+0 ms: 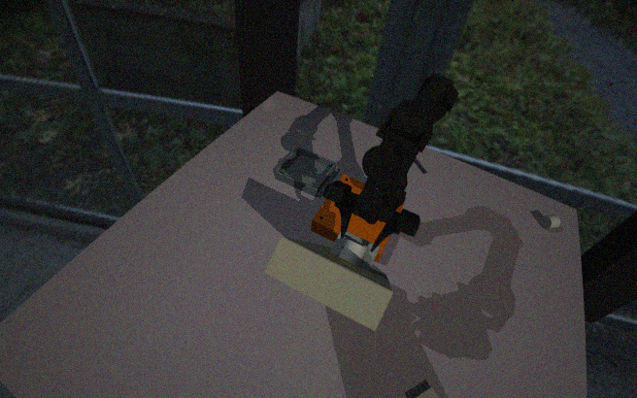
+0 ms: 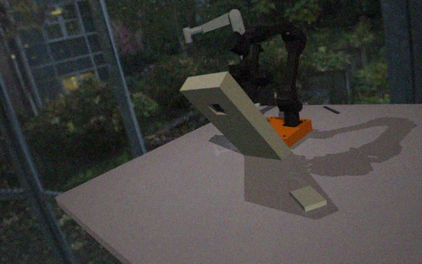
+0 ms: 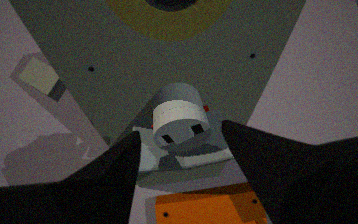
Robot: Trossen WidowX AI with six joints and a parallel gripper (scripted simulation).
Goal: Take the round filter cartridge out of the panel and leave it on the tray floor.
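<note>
The round filter cartridge is 1 cm below my gripper tip and 1 cm ahead of it. Round my gripper tip: tray 31 cm to the right, 31 cm behind, 22 cm below.
</note>
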